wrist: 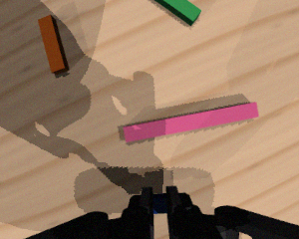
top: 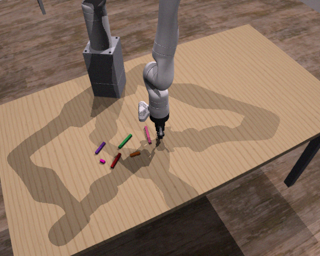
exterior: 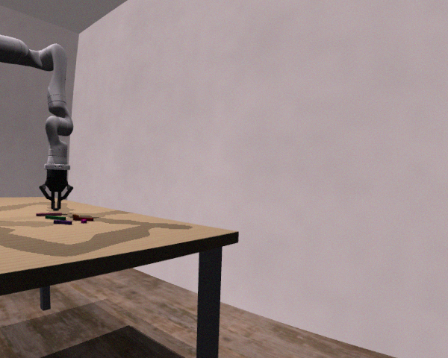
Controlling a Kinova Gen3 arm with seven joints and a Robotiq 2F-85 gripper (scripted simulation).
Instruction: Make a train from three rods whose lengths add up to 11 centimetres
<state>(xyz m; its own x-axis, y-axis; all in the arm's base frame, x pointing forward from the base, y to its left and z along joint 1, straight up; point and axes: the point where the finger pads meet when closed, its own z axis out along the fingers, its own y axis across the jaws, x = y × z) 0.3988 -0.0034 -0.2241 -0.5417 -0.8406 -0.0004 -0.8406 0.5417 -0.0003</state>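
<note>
My gripper is now 10 mm above the blue rod. From my hand the other things lie so: orange rod 130 mm to the right, 30 mm below; then pink rod 50 mm behind, 30 mm to the right, 30 mm below; then green rod 80 mm behind, 120 mm to the right, 30 mm below.
</note>
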